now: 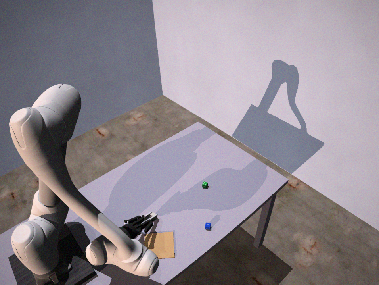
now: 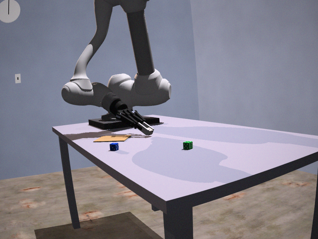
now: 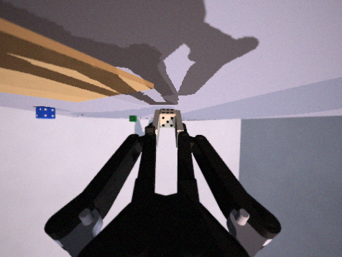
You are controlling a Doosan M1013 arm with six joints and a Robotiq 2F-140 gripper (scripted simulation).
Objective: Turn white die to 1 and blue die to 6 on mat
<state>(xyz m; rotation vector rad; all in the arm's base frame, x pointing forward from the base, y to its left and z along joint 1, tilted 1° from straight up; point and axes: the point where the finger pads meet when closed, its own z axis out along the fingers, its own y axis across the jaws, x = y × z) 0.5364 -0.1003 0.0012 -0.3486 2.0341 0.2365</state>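
My hand is 60 mm past the tan mat, 140 mm to the left of it and 30 mm above it. Round my hand: green die (360 mm ahead, 20 mm to the right, 20 mm below); then white die (20 mm ahead, 10 mm to the left, 10 mm below); then blue die (180 mm ahead, 220 mm to the right, 20 mm below).
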